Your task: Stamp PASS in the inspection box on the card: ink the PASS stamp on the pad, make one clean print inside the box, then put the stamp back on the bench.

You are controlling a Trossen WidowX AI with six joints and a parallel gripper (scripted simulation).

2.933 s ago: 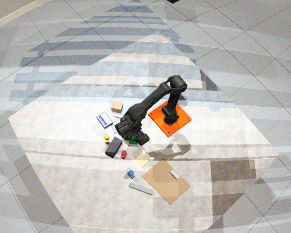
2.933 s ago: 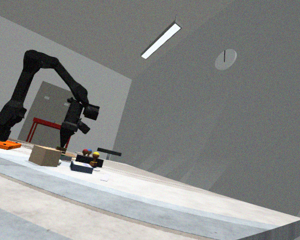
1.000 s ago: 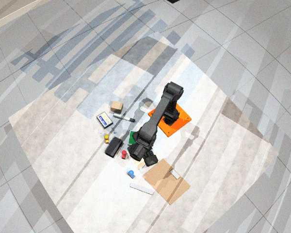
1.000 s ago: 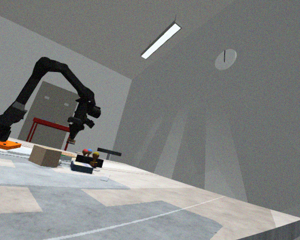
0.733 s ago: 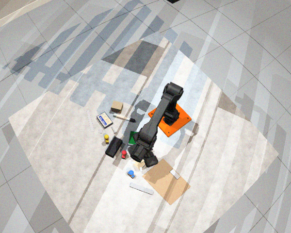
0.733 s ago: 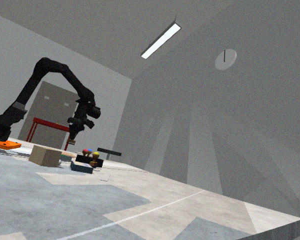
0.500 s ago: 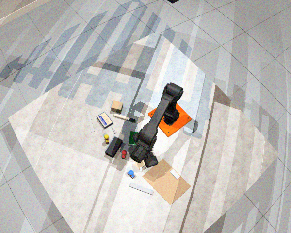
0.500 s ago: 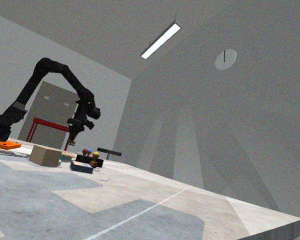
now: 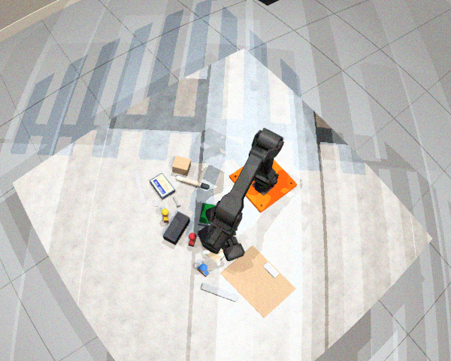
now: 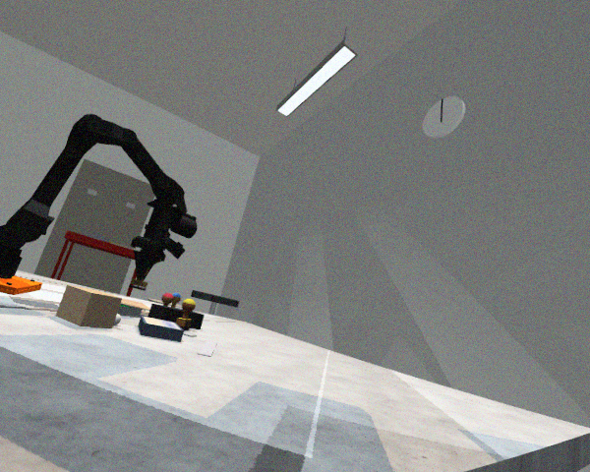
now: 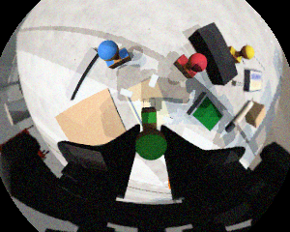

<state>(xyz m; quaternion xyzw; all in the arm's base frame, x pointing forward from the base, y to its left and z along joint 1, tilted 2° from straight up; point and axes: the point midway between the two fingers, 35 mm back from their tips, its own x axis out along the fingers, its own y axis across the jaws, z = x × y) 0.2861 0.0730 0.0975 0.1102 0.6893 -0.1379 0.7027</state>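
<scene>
The cream card lies 8 cm below my gripper tip and 1 cm ahead of it. Round my gripper tip: blue stamp: 11 cm ahead, 6 cm below, 2 cm to the left; then red stamp: 9 cm to the right, 6 cm below, 6 cm ahead; then green-knobbed stamp: right at my gripper tip.
</scene>
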